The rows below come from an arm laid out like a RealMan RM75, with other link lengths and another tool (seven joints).
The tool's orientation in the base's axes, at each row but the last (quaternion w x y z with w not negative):
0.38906, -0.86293, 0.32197, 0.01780
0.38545, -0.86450, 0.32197, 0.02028
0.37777, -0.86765, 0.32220, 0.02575
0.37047, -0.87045, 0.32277, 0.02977
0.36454, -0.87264, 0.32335, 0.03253
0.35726, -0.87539, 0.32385, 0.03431
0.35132, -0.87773, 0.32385, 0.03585
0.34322, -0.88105, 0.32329, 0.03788
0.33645, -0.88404, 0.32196, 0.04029
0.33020, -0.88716, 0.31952, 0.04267
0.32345, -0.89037, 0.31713, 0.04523
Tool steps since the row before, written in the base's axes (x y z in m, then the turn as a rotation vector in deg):
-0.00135, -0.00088, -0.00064, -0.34, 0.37, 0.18
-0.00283, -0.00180, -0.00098, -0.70, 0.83, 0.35
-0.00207, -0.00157, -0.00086, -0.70, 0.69, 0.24
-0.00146, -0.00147, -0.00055, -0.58, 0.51, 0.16
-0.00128, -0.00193, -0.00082, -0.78, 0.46, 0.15
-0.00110, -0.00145, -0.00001, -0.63, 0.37, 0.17
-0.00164, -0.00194, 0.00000, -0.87, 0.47, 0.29
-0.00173, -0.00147, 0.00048, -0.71, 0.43, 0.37
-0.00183, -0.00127, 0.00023, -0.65, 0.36, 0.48
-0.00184, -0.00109, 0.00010, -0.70, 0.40, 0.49
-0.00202, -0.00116, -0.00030, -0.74, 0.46, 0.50
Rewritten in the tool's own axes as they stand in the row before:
-0.00041, 0.00162, -0.00045, -0.52, -0.11, 0.05
-0.00099, 0.00315, -0.00114, -1.10, -0.24, 0.17
-0.00054, 0.00254, -0.00085, -1.00, -0.10, 0.15
-0.00020, 0.00196, -0.00085, -0.78, -0.03, 0.11
0.00027, 0.00227, -0.00090, -0.91, 0.12, 0.05
-0.00008, 0.00143, -0.00112, -0.75, 0.07, 0.01
-0.00024, 0.00203, -0.00151, -1.02, 0.09, -0.06
-0.00070, 0.00157, -0.00156, -0.90, -0.03, -0.12
-0.00082, 0.00168, -0.00123, -0.85, -0.09, -0.24
-0.00090, 0.00167, -0.00100, -0.91, -0.09, -0.23
-0.00090, 0.00205, -0.00072, -0.98, -0.11, -0.21

